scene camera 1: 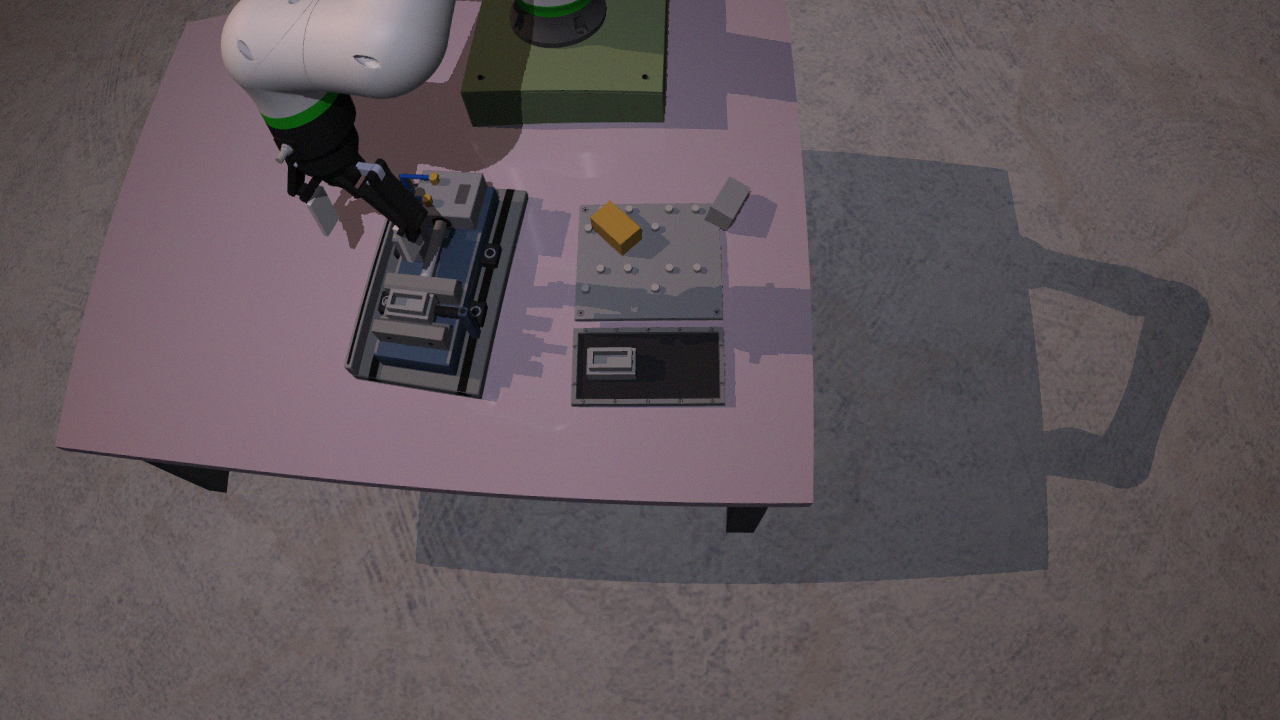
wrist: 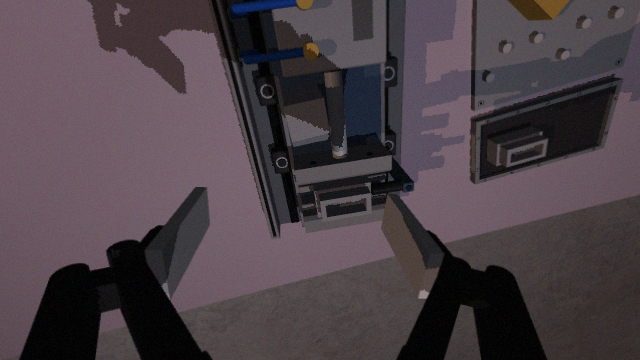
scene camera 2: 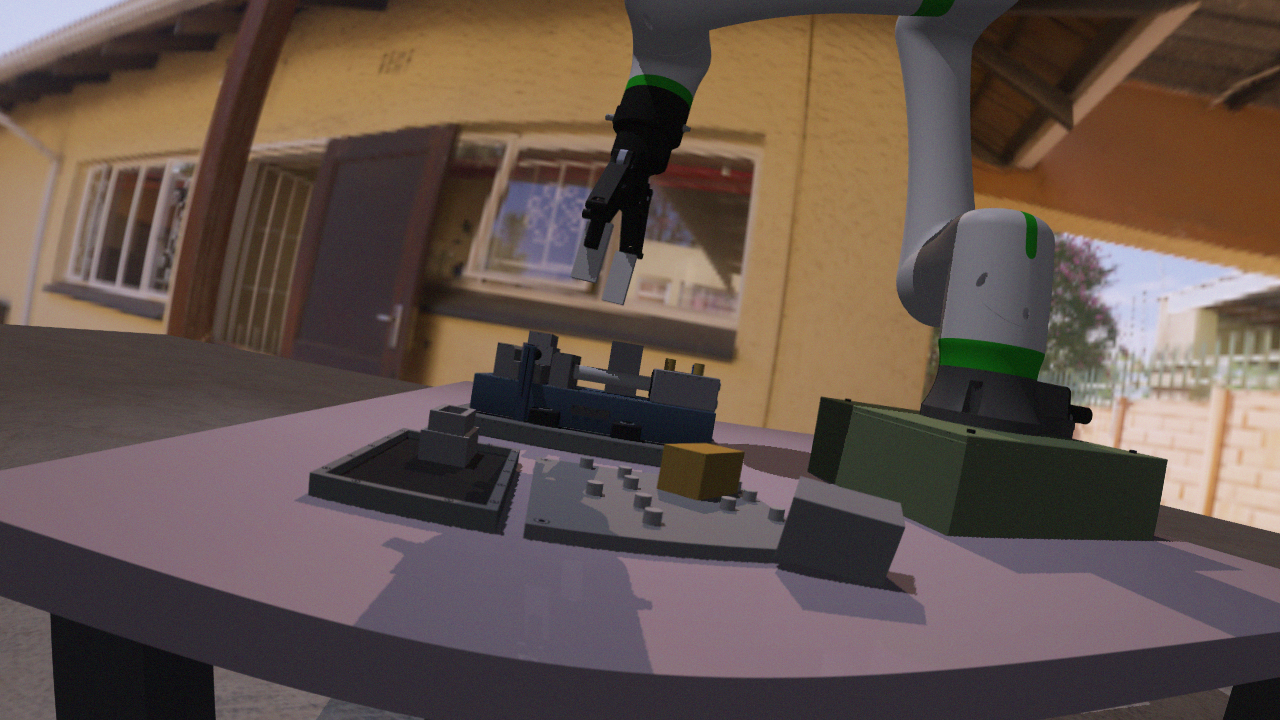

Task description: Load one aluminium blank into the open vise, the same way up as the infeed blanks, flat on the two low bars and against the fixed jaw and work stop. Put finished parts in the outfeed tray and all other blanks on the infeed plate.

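Seen in the pictures: gripper, fingertip midpoint: [scene camera 1: 372, 238] [wrist: 299, 209] [scene camera 2: 599, 292]; arm's base at its link origin: [scene camera 1: 558, 14] [scene camera 2: 979, 424].
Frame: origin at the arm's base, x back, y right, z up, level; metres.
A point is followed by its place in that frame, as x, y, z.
Observation:
My gripper [scene camera 1: 368, 238] @[-0.460, 0.128, 0.086] [scene camera 2: 601, 279] @[-0.460, 0.128, 0.086] [wrist: 299, 209] @[-0.460, 0.128, 0.086] is open and empty, high above the vise [scene camera 1: 416, 351] @[-0.558, 0.074, -0.031] [scene camera 2: 662, 422] @[-0.365, 0.025, -0.049] [wrist: 365, 105] @[-0.425, 0.046, -0.031]. A pocketed finished part [scene camera 1: 409, 316] @[-0.527, 0.079, 0.009] [wrist: 323, 207] @[-0.506, 0.107, 0.024] sits between the vise jaws. A grey blank [scene camera 2: 625, 358] @[-0.415, 0.093, 0.011] [wrist: 306, 131] @[-0.422, 0.113, 0.029] stands on the vise bed behind the moving jaw, beside the spindle; my finger hides it partly in scene camera 1. Another finished part [scene camera 1: 611, 374] @[-0.542, -0.174, -0.065] [scene camera 2: 447, 447] @[-0.517, -0.200, -0.073] [wrist: 515, 137] @[-0.509, -0.165, -0.068] is in the outfeed tray [scene camera 1: 648, 402] @[-0.567, -0.223, -0.079] [wrist: 475, 150] @[-0.525, -0.120, -0.080]. A grey blank [scene camera 1: 727, 204] @[-0.292, -0.288, -0.049] [scene camera 2: 839, 534] @[-0.287, -0.305, -0.066] looks tilted at the corner of the infeed plate [scene camera 1: 689, 308] @[-0.435, -0.255, -0.083] [wrist: 510, 75] @[-0.430, -0.151, -0.083].
An orange-yellow block [scene camera 1: 615, 227] @[-0.347, -0.147, -0.049] [scene camera 2: 700, 471] @[-0.345, -0.179, -0.062] [wrist: 542, 7] @[-0.359, -0.143, -0.050] lies askew on the infeed plate among its pegs. A rear block with blue fittings [wrist: 272, 54] @[-0.361, 0.130, 0.019] stands on the vise. The work stop [scene camera 1: 467, 315] @[-0.514, 0.005, 0.003] [wrist: 407, 187] @[-0.509, 0.013, 0.008] is at the vise's side. The green robot base [scene camera 1: 563, 105] @[-0.154, -0.037, -0.044] [scene camera 2: 1056, 488] @[-0.019, -0.168, -0.046] stands behind.

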